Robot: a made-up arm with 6 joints. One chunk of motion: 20 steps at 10 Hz.
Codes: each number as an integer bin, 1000 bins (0 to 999) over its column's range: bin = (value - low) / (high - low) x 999, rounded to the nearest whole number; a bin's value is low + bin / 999 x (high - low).
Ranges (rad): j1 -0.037..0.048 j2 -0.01..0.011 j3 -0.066..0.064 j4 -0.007..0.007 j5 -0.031..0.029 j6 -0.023..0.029
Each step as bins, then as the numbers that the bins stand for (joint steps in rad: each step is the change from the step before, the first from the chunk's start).
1 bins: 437 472 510 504 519 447
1 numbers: 0.00018 -0.00008 0.00037 0.00006 0.00017 0.00027
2 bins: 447 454 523 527 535 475
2 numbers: 0.00103 -0.00046 0.00206 0.00039 0.00113 0.00172
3 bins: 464 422 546 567 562 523
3 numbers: 0.00248 -0.00113 0.00505 0.00095 0.00275 0.00422
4 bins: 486 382 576 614 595 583
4 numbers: 0.00435 -0.00197 0.00895 0.00160 0.00474 0.00735
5 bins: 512 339 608 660 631 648
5 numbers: 0.00656 -0.00287 0.01312 0.00225 0.00690 0.01073
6 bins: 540 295 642 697 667 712
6 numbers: 0.00895 -0.00380 0.01754 0.00277 0.00906 0.01406
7 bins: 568 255 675 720 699 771
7 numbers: 0.01133 -0.00464 0.02184 0.00309 0.01098 0.01713
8 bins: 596 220 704 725 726 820
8 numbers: 0.01371 -0.00538 0.02561 0.00316 0.01260 0.01968
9 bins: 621 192 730 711 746 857
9 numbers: 0.01584 -0.00596 0.02899 0.00296 0.01380 0.02161
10 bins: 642 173 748 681 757 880
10 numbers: 0.01762 -0.00636 0.03134 0.00254 0.01447 0.02281
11 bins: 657 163 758 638 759 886
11 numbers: 0.01890 -0.00657 0.03264 0.00194 0.01459 0.02312
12 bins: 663 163 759 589 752 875
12 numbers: 0.01941 -0.00657 0.03277 0.00125 0.01417 0.02255
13 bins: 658 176 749 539 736 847
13 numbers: 0.01899 -0.00630 0.03147 0.00055 0.01320 0.02109
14 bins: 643 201 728 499 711 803
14 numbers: 0.01771 -0.00577 0.02873 -0.00001 0.01170 0.01880
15 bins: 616 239 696 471 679 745
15 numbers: 0.01541 -0.00498 0.02457 -0.00040 0.00978 0.01578
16 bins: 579 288 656 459 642 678
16 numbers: 0.01226 -0.00395 0.01937 -0.00057 0.00756 0.01229
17 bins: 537 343 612 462 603 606
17 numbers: 0.00869 -0.00279 0.01364 -0.00053 0.00522 0.00854
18 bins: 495 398 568 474 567 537
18 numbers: 0.00512 -0.00163 0.00791 -0.00036 0.00305 0.00495
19 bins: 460 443 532 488 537 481
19 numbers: 0.00214 -0.00069 0.00323 -0.00016 0.00125 0.00204
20 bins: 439 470 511 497 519 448
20 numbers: 0.00035 -0.00012 0.00050 -0.00004 0.00017 0.00032
